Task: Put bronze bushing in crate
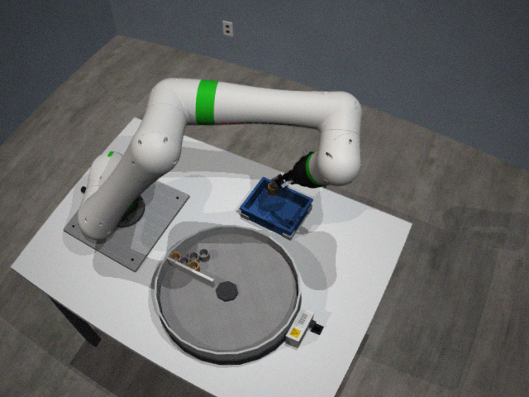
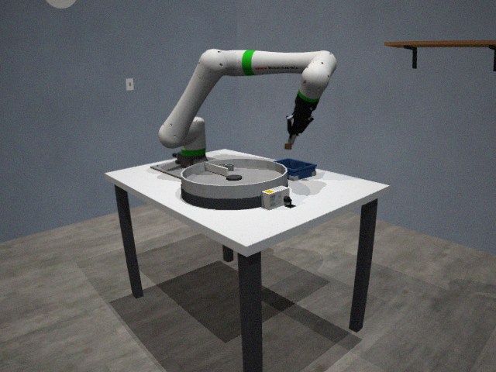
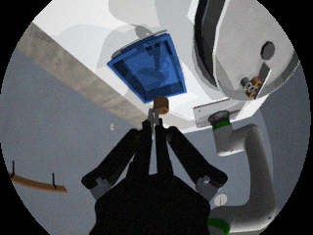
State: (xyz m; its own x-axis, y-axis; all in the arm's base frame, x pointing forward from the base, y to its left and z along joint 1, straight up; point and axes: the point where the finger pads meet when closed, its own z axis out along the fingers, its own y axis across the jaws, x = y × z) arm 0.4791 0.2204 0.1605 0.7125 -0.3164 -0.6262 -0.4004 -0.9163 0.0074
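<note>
Right now the blue crate is 150 mm below my hand and 10 mm behind it. Also, from my hand: round grey turning table: 350 mm to the right, 120 mm below.
</note>
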